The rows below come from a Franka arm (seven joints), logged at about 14 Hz.
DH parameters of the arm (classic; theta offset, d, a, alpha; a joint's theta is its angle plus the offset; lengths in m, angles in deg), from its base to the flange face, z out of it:
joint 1: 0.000 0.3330 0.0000 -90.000
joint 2: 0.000 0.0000 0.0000 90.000
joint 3: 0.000 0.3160 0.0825 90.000
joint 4: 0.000 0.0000 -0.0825 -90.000
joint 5: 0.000 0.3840 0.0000 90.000
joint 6: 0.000 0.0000 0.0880 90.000
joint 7: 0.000 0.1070 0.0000 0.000
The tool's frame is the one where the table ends.
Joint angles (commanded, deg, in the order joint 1, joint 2, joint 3, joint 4, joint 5, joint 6, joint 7), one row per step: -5.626 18.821 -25.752 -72.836 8.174 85.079 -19.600; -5.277 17.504 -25.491 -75.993 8.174 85.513 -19.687; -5.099 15.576 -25.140 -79.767 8.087 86.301 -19.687; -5.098 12.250 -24.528 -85.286 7.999 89.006 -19.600; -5.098 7.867 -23.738 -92.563 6.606 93.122 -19.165; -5.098 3.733 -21.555 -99.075 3.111 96.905 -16.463; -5.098 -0.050 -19.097 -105.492 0.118 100.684 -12.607; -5.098 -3.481 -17.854 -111.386 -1.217 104.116 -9.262; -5.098 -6.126 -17.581 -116.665 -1.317 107.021 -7.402; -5.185 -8.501 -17.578 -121.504 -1.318 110.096 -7.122; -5.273 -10.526 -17.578 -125.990 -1.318 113.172 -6.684
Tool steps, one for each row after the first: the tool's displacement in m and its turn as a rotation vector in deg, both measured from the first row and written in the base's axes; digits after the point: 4 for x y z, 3 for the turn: -0.0054 0.0037 -0.0113 1.307 1.011 0.255; -0.0142 0.0066 -0.0211 2.613 1.699 0.302; -0.0274 0.0092 -0.0293 3.714 0.867 0.192; -0.0458 0.0125 -0.0409 3.684 0.001 0.018; -0.0586 0.0275 -0.0511 1.525 0.155 -0.245; -0.0692 0.0481 -0.0641 -0.529 0.218 -1.042; -0.0828 0.0618 -0.0768 -1.276 -0.333 -2.699; -0.0973 0.0693 -0.0928 -0.793 -0.667 -4.134; -0.1114 0.0741 -0.1078 -0.295 -1.387 -4.371; -0.1243 0.0790 -0.1231 0.093 -2.081 -4.768
